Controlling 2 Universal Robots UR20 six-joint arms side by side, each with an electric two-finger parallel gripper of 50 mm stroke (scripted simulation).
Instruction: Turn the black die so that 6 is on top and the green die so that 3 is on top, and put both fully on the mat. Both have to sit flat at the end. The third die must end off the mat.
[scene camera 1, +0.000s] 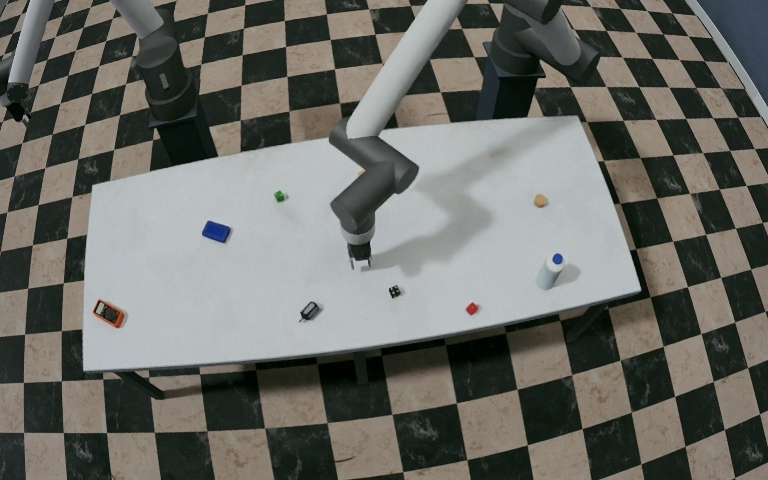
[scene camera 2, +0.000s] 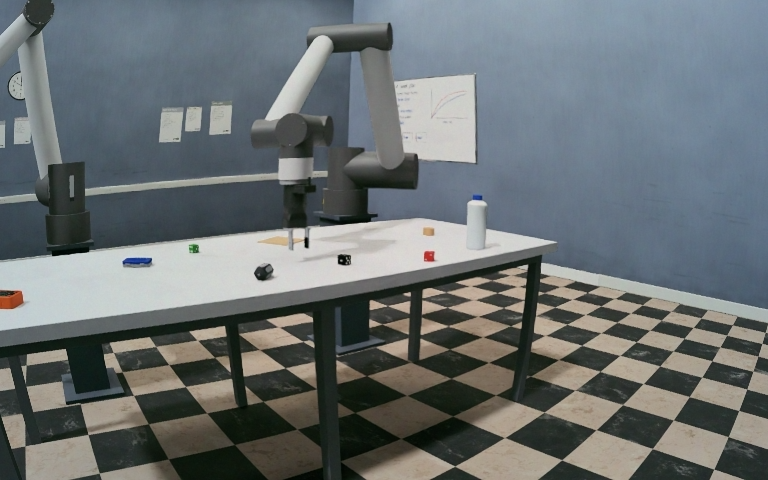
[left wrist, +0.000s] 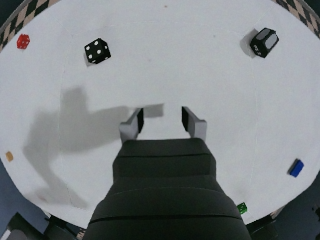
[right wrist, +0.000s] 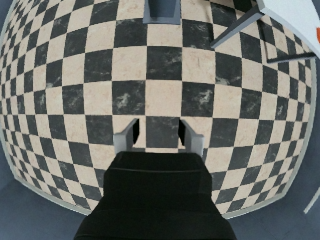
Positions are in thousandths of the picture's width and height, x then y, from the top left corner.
Observation:
In view: the left gripper (scene camera 2: 390, 520), the right gripper (right wrist: 498, 527) and a white bottle (scene camera 2: 622, 439).
The left gripper shows as well in the left wrist view (left wrist: 508, 481). The left wrist view misses the white bottle: it is out of frame. The right wrist view misses the white bottle: it is out of frame.

